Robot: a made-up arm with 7 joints. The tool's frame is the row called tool.
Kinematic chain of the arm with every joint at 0, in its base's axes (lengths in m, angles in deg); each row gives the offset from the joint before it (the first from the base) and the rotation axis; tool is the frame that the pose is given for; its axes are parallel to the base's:
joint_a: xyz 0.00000 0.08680 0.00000 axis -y
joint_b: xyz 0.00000 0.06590 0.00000 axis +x
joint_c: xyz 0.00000 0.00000 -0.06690 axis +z
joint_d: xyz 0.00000 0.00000 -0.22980 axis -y
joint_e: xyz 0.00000 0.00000 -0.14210 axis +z
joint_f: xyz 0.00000 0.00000 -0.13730 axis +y
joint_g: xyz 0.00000 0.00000 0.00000 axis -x
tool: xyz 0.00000 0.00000 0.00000
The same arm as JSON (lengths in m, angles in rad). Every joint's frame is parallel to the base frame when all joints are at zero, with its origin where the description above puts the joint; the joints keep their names.
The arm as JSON. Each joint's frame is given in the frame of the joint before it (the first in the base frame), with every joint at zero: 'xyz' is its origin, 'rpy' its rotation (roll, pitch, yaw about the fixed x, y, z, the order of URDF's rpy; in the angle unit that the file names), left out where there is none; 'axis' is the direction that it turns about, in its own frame. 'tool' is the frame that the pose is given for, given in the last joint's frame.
{
  "units": {
    "length": "m",
    "angle": "rad"
  },
  "joints": [
    {
      "name": "joint_a",
      "type": "revolute",
      "origin": {
        "xyz": [
          0.0,
          0.0868,
          0.0
        ]
      },
      "axis": [
        0.0,
        -1.0,
        0.0
      ]
    },
    {
      "name": "joint_b",
      "type": "revolute",
      "origin": {
        "xyz": [
          0.0,
          0.0659,
          0.0
        ]
      },
      "axis": [
        1.0,
        0.0,
        0.0
      ]
    },
    {
      "name": "joint_c",
      "type": "revolute",
      "origin": {
        "xyz": [
          0.0,
          0.0,
          -0.0669
        ]
      },
      "axis": [
        0.0,
        0.0,
        1.0
      ]
    },
    {
      "name": "joint_d",
      "type": "revolute",
      "origin": {
        "xyz": [
          0.0,
          0.0,
          -0.2298
        ]
      },
      "axis": [
        0.0,
        -1.0,
        0.0
      ]
    },
    {
      "name": "joint_e",
      "type": "revolute",
      "origin": {
        "xyz": [
          0.0,
          0.0,
          -0.1421
        ]
      },
      "axis": [
        0.0,
        0.0,
        1.0
      ]
    },
    {
      "name": "joint_f",
      "type": "revolute",
      "origin": {
        "xyz": [
          0.0,
          0.0,
          -0.1373
        ]
      },
      "axis": [
        0.0,
        1.0,
        0.0
      ]
    },
    {
      "name": "joint_g",
      "type": "revolute",
      "origin": {
        "xyz": [
          0.0,
          0.0,
          0.0
        ]
      },
      "axis": [
        -1.0,
        0.0,
        0.0
      ]
    }
  ],
  "tool": {
    "origin": {
      "xyz": [
        0.0,
        0.0,
        0.0
      ]
    }
  }
}

